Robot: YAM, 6 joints.
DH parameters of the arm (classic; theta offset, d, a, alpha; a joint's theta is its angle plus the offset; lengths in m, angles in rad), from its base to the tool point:
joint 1: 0 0.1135 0.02 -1.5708
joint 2: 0 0 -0.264 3.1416
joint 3: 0.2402 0 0.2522 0
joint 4: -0.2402 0 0.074 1.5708
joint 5: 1.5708 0 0 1.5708
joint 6: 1.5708 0.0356 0 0
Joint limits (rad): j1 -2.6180..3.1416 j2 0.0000..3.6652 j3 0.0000..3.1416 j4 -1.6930..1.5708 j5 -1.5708..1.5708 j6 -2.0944..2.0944
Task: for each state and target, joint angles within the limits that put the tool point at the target. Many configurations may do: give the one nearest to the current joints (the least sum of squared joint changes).
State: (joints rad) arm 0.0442 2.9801 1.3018 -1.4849 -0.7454 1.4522
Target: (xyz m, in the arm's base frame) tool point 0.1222 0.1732 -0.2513
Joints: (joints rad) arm 0.8331 3.4499 1.7616 -1.0958 -0.8215 1.4522
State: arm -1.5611 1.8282 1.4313 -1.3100 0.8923 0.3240
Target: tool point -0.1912 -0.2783 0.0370
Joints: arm -2.0904 2.3878 1.3643 -1.1514 0.8950 0.3240
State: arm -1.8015 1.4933 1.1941 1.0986 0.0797 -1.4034
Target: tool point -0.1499 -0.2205 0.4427
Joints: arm -2.1502 1.2808 1.0100 1.1465 0.1321 -1.4034
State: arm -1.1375 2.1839 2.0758 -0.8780 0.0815 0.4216
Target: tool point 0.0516 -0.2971 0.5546
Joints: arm -1.3853 1.6491 2.3242 -0.8778 0.1145 0.4216
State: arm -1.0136 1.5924 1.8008 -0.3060 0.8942 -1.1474
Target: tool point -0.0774 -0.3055 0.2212
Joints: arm -1.7273 1.6068 1.0801 -0.5806 0.9445 -1.1474
